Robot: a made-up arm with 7 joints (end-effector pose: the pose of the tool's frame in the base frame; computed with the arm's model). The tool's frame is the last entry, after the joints. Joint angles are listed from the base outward.
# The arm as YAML. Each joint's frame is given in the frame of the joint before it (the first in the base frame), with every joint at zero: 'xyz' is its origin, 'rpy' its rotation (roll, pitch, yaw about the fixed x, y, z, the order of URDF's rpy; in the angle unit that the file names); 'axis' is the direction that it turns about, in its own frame. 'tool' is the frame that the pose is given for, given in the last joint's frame.
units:
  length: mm
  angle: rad
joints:
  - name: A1
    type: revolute
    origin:
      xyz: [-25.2, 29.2, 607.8]
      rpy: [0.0, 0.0, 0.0]
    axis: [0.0, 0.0, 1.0]
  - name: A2
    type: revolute
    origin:
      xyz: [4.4, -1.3, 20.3]
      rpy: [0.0, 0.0, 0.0]
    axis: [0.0, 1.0, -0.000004]
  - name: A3
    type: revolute
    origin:
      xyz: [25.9, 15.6, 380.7]
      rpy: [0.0, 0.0, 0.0]
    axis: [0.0, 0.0, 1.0]
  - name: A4
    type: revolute
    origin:
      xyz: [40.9, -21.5, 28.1]
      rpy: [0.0, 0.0, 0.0]
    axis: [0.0, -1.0, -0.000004]
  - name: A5
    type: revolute
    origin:
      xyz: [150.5, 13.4, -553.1]
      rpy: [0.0, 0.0, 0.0]
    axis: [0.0, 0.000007, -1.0]
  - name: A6
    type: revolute
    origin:
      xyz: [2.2, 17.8, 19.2]
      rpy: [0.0, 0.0, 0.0]
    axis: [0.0, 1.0, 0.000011]
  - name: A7
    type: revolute
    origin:
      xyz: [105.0, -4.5, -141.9]
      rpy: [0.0, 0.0, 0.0]
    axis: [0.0, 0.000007, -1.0]
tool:
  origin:
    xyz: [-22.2, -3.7, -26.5]
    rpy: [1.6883, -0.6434, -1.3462]
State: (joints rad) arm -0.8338 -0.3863 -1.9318 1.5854 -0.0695 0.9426 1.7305
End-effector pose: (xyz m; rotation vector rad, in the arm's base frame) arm -0.8049 -0.1567 1.0036 1.4261 0.2238 0.4558
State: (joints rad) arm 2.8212 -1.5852 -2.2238 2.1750 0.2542 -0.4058 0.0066
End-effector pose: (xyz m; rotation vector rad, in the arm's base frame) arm 1.0300 -0.0118 0.3598 -1.0096 2.5357 1.4026
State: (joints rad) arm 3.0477 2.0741 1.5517 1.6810 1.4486 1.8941 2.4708
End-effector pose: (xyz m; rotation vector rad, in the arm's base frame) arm -0.7110 -0.5412 0.4576 -2.0320 -0.9333 2.0424
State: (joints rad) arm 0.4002 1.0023 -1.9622 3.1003 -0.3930 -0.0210 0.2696
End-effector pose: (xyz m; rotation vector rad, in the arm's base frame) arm 0.8516 0.5557 1.1267 0.1229 -1.2130 2.6179
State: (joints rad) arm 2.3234 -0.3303 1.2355 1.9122 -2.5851 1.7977 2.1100
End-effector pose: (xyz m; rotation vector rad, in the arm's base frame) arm -0.3735 -0.2652 1.5717 -1.7246 0.5011 1.6118
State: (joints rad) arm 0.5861 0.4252 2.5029 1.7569 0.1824 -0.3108 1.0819
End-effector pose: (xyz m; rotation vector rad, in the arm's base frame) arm -0.3296 0.3060 1.5774 1.6298 1.0818 -1.6582
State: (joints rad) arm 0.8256 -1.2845 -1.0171 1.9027 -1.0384 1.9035 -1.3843
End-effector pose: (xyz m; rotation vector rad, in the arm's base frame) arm -0.0027 -0.7741 0.9792 1.3857 -1.3950 0.2839
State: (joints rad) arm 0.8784 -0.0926 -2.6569 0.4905 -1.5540 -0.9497 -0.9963
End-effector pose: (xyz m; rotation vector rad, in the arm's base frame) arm 0.0754 -0.4100 0.5984 0.8393 -1.3031 1.1045
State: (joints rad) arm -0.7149 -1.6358 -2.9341 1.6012 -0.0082 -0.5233 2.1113
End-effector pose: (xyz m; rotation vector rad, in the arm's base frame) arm -0.6631 0.3877 -0.0281 1.1233 -0.7814 -0.6407
